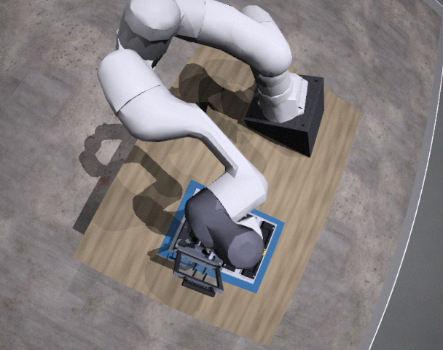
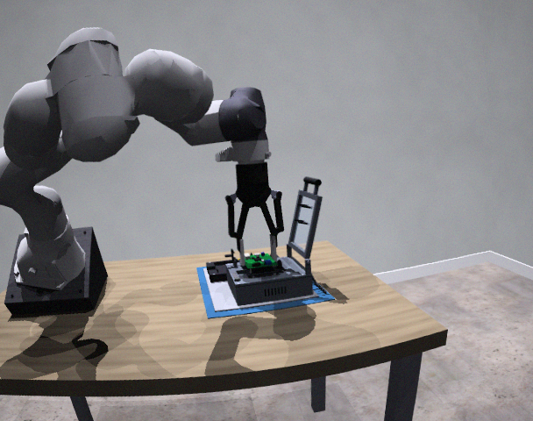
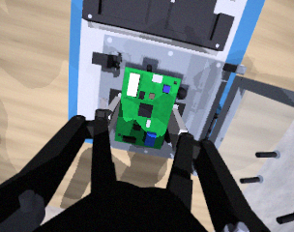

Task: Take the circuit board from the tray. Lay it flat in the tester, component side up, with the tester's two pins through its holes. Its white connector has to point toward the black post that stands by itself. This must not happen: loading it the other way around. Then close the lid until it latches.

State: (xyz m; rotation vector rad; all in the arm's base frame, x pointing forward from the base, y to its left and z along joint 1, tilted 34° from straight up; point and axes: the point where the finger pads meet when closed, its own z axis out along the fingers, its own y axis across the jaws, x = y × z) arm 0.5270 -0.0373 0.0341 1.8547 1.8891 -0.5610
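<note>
The green circuit board is 2 cm below my hand. The rest, counted from my hand: tester lid 13 cm ahead, 8 cm above; tester 3 cm ahead, 4 cm to the left, 1 cm above.
</note>
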